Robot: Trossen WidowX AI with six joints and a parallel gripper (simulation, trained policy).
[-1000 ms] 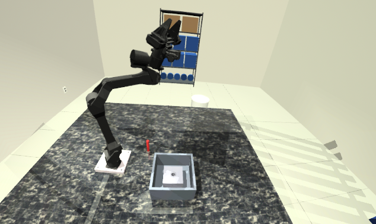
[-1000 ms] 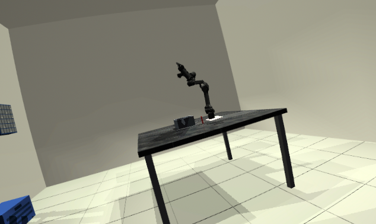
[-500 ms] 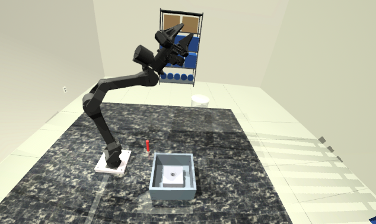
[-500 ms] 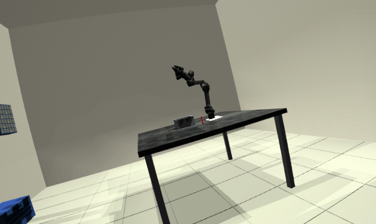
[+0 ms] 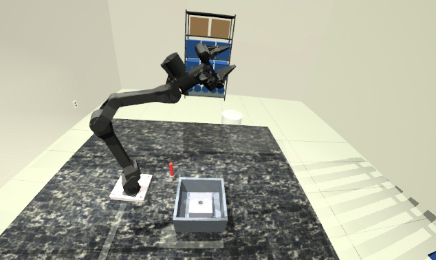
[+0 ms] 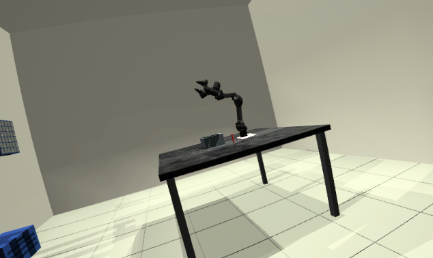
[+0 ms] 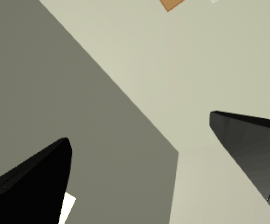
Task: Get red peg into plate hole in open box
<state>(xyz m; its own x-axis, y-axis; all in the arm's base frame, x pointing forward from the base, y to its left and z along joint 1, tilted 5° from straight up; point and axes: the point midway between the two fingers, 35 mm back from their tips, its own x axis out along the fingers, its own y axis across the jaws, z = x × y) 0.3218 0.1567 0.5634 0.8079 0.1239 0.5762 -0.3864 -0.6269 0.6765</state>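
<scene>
Right now my gripper tip is 23 cm past the red peg, 6 cm to the left of it and 53 cm above it. From my gripper tip the other things lie so: pale plate (5 cm behind, 23 cm to the right, 53 cm below); box (5 cm behind, 23 cm to the right, 54 cm below).
</scene>
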